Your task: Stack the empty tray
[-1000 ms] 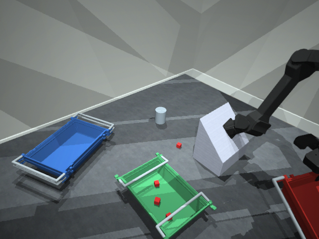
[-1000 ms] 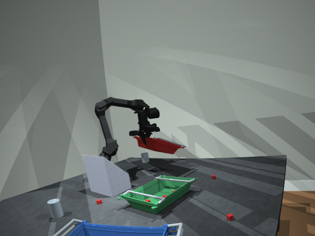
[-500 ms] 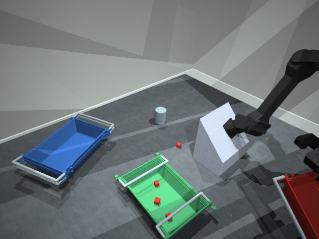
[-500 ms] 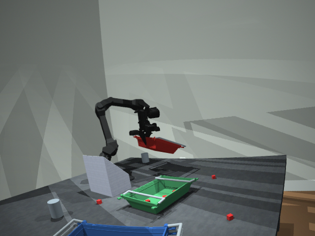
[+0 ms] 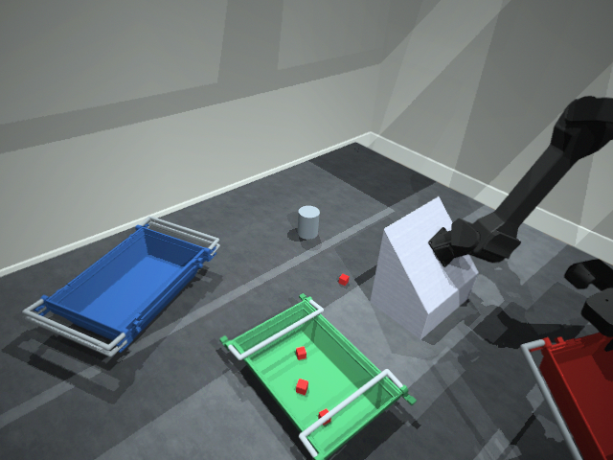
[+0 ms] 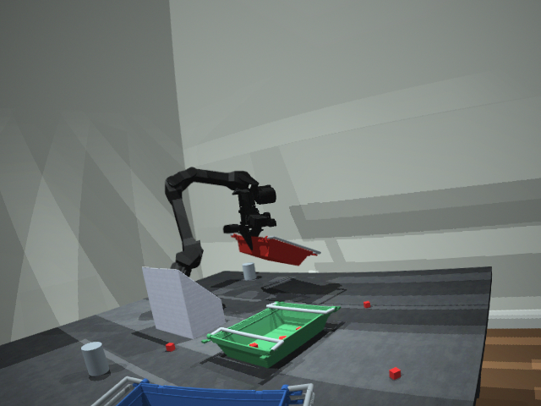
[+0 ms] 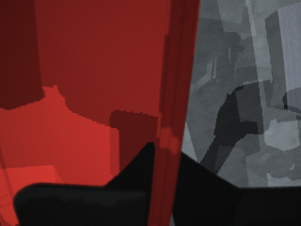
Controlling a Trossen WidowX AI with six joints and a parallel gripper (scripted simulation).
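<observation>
The red tray lies 40 mm ahead of my gripper tip and 70 mm to the left of it.
</observation>
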